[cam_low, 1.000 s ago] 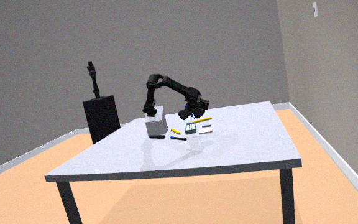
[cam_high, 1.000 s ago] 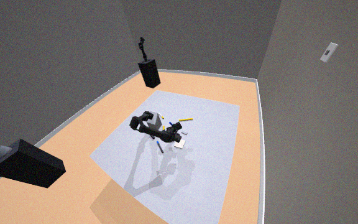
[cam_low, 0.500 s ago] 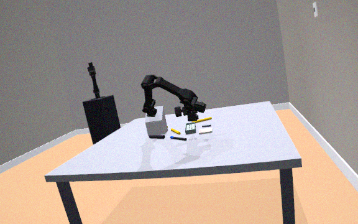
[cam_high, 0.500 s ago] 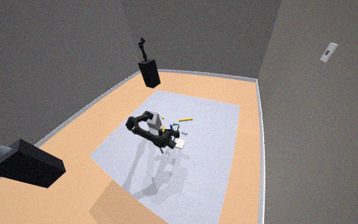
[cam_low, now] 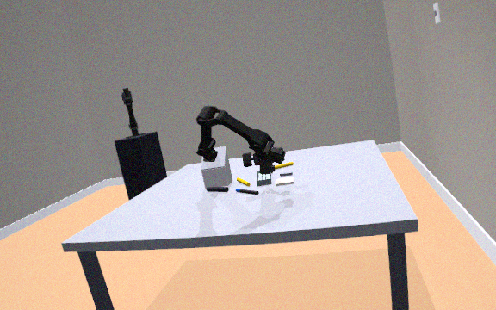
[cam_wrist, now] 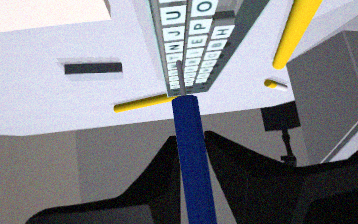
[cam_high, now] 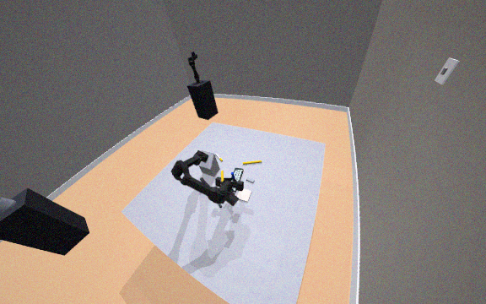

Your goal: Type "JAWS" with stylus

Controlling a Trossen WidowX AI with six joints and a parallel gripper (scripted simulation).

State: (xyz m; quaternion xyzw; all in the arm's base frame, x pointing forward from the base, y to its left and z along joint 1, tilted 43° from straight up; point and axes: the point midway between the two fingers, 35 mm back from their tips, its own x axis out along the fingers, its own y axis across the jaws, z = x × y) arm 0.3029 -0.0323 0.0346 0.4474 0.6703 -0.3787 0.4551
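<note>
The white pad is 90 mm ahead of my gripper tip, 30 mm to the right of it and 90 mm below it. The rest, counted from my gripper tip: grey block (70 mm ahead, 90 mm to the left, 90 mm below); then grey stylus tip (50 mm below); then stylus (10 mm below).
</note>
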